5 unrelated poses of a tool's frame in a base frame.
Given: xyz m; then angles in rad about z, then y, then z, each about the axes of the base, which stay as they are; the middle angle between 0 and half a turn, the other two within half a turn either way.
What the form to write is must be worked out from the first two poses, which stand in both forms.
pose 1, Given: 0.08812, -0.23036, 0.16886, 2.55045, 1.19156, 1.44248
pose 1, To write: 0.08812, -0.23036, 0.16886, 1.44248, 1.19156, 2.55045
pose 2, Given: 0.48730, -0.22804, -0.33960, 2.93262, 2.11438, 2.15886
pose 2, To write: 0.48730, -0.22804, -0.33960, 2.15886, 2.11438, 2.93262
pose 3, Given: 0.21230, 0.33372, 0.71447, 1.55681, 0.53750, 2.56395
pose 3, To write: 0.21230, 0.33372, 0.71447, 2.56395, 0.53750, 1.55681
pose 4, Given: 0.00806, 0.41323, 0.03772, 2.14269, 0.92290, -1.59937
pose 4, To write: 0.00806, 0.41323, 0.03772, -1.59937, 0.92290, 2.14269
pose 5, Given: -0.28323, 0.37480, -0.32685, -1.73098, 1.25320, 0.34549
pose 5, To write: -0.28323, 0.37480, -0.32685, 0.34549, 1.25320, -1.73098
